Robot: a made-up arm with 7 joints. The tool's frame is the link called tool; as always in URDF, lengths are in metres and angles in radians.
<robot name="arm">
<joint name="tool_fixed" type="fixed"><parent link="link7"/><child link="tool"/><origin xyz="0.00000 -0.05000 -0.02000" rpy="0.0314 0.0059 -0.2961"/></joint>
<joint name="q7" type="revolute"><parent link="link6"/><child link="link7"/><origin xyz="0.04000 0.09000 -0.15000" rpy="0.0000 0.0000 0.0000"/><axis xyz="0 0 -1"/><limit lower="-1.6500" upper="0.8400" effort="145" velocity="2"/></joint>
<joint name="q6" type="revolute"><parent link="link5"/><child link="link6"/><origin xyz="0.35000 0.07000 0.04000" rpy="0.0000 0.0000 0.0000"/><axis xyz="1 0 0"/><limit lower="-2.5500" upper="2.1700" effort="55" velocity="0.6"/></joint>
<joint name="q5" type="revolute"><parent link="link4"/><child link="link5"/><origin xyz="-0.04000 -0.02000 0.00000" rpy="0.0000 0.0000 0.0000"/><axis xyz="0 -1 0"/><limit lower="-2.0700" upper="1.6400" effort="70" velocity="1.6"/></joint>
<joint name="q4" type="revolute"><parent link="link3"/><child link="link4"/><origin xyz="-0.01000 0.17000 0.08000" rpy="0.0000 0.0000 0.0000"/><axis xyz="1 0 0"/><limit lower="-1.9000" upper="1.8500" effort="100" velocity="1.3"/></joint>
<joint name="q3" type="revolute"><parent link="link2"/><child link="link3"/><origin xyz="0.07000 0.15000 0.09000" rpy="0.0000 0.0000 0.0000"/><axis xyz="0.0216 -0.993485 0.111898"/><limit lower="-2.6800" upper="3.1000" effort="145" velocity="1.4"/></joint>
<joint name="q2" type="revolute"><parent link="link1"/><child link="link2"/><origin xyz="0.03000 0.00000 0.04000" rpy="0.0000 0.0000 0.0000"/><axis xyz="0 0 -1"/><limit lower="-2.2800" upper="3.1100" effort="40" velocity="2.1"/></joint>
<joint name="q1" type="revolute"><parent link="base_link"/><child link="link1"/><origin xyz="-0.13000 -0.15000 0.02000" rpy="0.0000 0.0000 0.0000"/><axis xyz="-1 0 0"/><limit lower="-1.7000" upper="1.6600" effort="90" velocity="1.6"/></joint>
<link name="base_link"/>
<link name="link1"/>
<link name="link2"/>
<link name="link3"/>
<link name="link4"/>
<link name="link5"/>
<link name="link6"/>
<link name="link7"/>
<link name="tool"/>
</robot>
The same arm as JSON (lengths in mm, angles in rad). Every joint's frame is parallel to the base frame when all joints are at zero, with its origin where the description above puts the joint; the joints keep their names.
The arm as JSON. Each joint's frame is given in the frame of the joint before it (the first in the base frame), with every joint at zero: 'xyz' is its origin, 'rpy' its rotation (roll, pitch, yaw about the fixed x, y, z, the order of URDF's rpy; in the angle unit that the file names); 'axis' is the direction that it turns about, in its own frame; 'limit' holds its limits. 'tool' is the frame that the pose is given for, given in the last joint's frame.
{"units": {"length": "mm", "angle": "rad"}, "joints": [{"name": "q1", "type": "revolute", "origin": {"xyz": [-130.0, -150.0, 20.0], "rpy": [0.0, 0.0, 0.0]}, "axis": "-x", "limit": {"lower": -1.7, "upper": 1.66}}, {"name": "q2", "type": "revolute", "origin": {"xyz": [30.0, 0.0, 40.0], "rpy": [0.0, 0.0, 0.0]}, "axis": "-z", "limit": {"lower": -2.28, "upper": 3.11}}, {"name": "q3", "type": "revolute", "origin": {"xyz": [70.0, 150.0, 90.0], "rpy": [0.0, 0.0, 0.0]}, "axis": [0.0216, -0.993485, 0.111898], "limit": {"lower": -2.68, "upper": 3.1}}, {"name": "q4", "type": "revolute", "origin": {"xyz": [-10.0, 170.0, 80.0], "rpy": [0.0, 0.0, 0.0]}, "axis": "+x", "limit": {"lower": -1.9, "upper": 1.85}}, {"name": "q5", "type": "revolute", "origin": {"xyz": [-40.0, -20.0, 0.0], "rpy": [0.0, 0.0, 0.0]}, "axis": "-y", "limit": {"lower": -2.07, "upper": 1.64}}, {"name": "q6", "type": "revolute", "origin": {"xyz": [350.0, 70.0, 40.0], "rpy": [0.0, 0.0, 0.0]}, "axis": "+x", "limit": {"lower": -2.55, "upper": 2.17}}, {"name": "q7", "type": "revolute", "origin": {"xyz": [40.0, 90.0, -150.0], "rpy": [0.0, 0.0, 0.0]}, "axis": "-z", "limit": {"lower": -1.65, "upper": 0.84}}], "tool": {"origin": {"xyz": [0.0, -50.0, -20.0], "rpy": [0.0314, 0.0059, -0.2961]}}}
